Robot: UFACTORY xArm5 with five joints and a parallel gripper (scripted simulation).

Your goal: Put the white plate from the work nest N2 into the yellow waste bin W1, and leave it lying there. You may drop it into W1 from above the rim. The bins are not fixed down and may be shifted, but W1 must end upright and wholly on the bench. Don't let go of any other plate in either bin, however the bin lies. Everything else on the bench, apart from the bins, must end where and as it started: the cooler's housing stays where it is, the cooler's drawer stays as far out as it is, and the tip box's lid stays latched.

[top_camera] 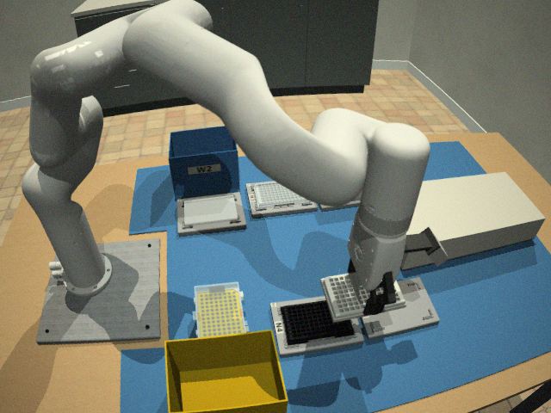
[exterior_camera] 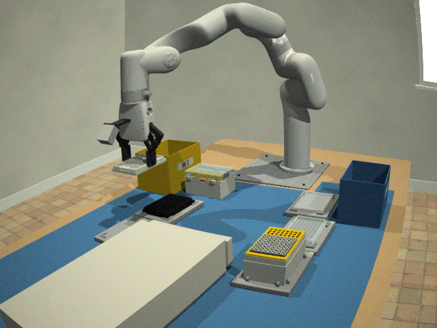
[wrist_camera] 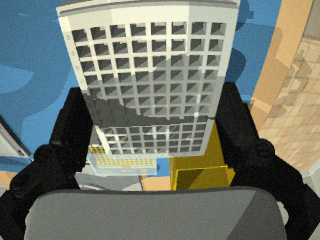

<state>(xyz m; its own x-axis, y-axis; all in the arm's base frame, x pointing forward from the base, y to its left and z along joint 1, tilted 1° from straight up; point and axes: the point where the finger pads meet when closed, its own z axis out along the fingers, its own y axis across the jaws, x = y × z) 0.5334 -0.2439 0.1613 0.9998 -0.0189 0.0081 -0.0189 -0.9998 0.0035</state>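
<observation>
My gripper is now 250 mm past the yellow waste bin W1, 120 mm above it and 80 mm to the left of it. From my hand the other things lie so: white plate (10 mm below); black plate (140 mm below, 60 mm behind, 40 mm to the left); grey nest N2 (150 mm below, 110 mm ahead, 40 mm to the left).
</observation>
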